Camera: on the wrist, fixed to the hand. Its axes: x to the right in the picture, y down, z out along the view.
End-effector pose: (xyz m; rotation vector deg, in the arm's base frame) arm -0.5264 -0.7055 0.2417 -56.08 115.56 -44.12
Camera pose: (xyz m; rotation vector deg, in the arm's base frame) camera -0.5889 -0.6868 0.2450 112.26 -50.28 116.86
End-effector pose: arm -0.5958 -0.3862 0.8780 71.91 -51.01 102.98
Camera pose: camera -0.6492 -0.3500 0.8681 57.23 40.64 47.90
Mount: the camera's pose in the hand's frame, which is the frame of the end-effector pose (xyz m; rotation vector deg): 0.0098 0.0308 -0.0567 22.02 31.94 -89.77
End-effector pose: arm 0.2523 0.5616 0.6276 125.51 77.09 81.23
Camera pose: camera 0.2256 0.5357 0.6812 11.75 150.44 57.25
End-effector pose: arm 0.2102 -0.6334 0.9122 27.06 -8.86 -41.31
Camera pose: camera 0.2527 -0.5993 0.8762 66.08 40.78 -117.73
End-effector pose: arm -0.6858 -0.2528 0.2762 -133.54 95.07 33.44
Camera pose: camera -0.7012 -0.2942 0.3242 -150.46 -18.60 -37.84
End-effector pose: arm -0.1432 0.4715 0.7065 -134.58 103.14 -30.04
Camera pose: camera -0.1890 0.4594 0.7514 148.45 27.13 77.46
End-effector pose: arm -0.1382 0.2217 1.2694 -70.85 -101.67 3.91
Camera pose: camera -0.0768 0.2196 1.2916 32.24 -93.91 -41.03
